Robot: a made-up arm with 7 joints.
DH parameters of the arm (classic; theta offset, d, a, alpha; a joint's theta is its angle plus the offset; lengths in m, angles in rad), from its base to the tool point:
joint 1: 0 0.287 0 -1.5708
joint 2: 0 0 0 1.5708
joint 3: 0 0.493 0.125 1.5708
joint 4: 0 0 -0.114 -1.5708
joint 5: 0 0.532 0 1.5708
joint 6: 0 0 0.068 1.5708
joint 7: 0 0 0 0
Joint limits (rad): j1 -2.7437..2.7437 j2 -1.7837..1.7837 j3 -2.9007..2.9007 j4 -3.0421..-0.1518 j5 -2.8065..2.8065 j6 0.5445..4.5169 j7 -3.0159..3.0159
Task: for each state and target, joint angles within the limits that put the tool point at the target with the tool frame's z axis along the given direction. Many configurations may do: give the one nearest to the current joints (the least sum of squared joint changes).
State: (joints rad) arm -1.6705 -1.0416 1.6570 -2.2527 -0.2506 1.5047 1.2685
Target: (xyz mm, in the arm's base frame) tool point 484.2 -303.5 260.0 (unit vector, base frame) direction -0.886 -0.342 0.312
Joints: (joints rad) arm -2.2887 -1.1538 1.6606 -2.5423 -0.6471 1.8236 1.2685
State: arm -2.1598 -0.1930 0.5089 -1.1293 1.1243 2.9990 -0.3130
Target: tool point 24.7 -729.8 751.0 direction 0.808 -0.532 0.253
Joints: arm -2.0894 0.0179 0.6039 -1.7661 2.0171 2.1348 -0.3130
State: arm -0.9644 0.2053 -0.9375 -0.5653 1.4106 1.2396 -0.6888
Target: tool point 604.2 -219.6 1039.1 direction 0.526 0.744 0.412
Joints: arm -0.1978 -0.0646 -0.1060 -1.3794 1.9254 1.9532 -0.6888
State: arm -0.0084 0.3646 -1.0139 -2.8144 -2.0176 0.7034 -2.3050
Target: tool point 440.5 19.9 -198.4 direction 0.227 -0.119 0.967
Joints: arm 0.6203 1.2581 -0.3072 -2.2637 -1.2142 0.5445 -2.3050
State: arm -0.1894 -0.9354 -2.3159 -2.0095 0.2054 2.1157 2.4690
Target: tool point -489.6 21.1 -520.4 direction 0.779 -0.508 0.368
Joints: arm -0.4390 -1.7784 -2.8792 -1.5508 0.1712 1.4197 2.4690
